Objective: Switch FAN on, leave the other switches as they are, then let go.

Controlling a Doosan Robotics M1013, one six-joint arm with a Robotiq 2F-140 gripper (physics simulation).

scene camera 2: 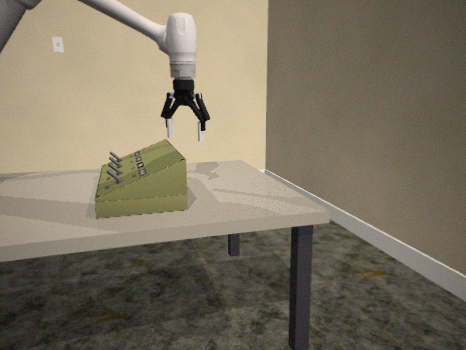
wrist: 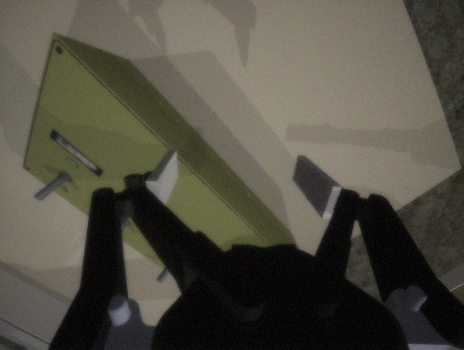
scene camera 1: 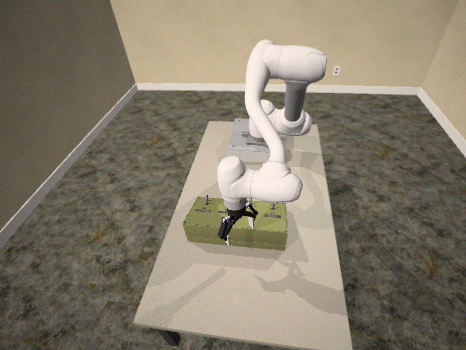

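Observation:
A green switch box with a sloped top stands on the table. Several grey toggle levers stick up from its lower side; one lever shows at one end, and another lever at the other. The middle levers are partly hidden by the arm in scene camera 1. The labels are too small or blurred to read, so I cannot tell which lever is FAN. My gripper is open and empty, above the box's high back side, apart from the levers.
The pale table carries the box and, behind it in scene camera 1, the arm's grey base plate. The white arm reaches over the box. Table edges show beyond the box.

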